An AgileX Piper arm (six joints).
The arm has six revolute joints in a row. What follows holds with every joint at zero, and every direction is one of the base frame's.
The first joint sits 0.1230 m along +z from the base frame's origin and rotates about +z.
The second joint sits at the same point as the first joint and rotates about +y.
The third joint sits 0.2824 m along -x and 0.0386 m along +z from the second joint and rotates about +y.
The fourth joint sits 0.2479 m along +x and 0.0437 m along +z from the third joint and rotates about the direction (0.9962, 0, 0.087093).
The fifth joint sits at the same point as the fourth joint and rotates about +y.
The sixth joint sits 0.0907 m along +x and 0.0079 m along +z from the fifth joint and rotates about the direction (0.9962, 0, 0.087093).
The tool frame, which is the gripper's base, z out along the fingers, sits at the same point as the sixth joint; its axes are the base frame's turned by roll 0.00, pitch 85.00 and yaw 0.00 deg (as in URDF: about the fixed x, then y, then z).
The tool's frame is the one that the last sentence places.
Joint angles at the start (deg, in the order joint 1, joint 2, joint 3, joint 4, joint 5, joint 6):
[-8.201, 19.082, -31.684, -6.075, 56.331, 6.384]
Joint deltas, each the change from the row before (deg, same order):
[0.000, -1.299, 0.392, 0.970, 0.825, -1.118]
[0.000, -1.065, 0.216, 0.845, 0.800, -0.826]
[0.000, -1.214, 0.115, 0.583, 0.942, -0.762]
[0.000, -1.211, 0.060, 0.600, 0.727, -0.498]
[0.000, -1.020, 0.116, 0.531, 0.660, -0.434]
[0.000, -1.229, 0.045, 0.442, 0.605, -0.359]
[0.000, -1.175, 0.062, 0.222, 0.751, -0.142]
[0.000, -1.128, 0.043, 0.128, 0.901, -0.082]
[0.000, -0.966, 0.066, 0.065, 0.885, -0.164]
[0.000, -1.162, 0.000, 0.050, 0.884, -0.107]
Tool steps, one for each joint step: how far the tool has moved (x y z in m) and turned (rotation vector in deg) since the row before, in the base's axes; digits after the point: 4 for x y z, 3 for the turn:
[-0.0041, 0.0018, -0.0021, 0.076, -0.006, 0.919]
[-0.0035, 0.0016, -0.0014, 0.175, -0.020, 0.726]
[-0.0042, 0.0013, -0.0010, -0.041, -0.110, 0.610]
[-0.0040, 0.0014, -0.0005, 0.126, -0.422, 0.483]
[-0.0033, 0.0012, -0.0009, 0.128, -0.247, 0.436]
[-0.0039, 0.0012, -0.0004, 0.049, -0.580, 0.369]
[-0.0039, 0.0009, -0.0008, 0.048, -0.369, 0.153]
[-0.0039, 0.0007, -0.0010, 0.036, -0.189, 0.078]
[-0.0034, 0.0006, -0.0012, -0.062, -0.002, 0.103]
[-0.0040, 0.0006, -0.0009, -0.069, -0.269, 0.064]

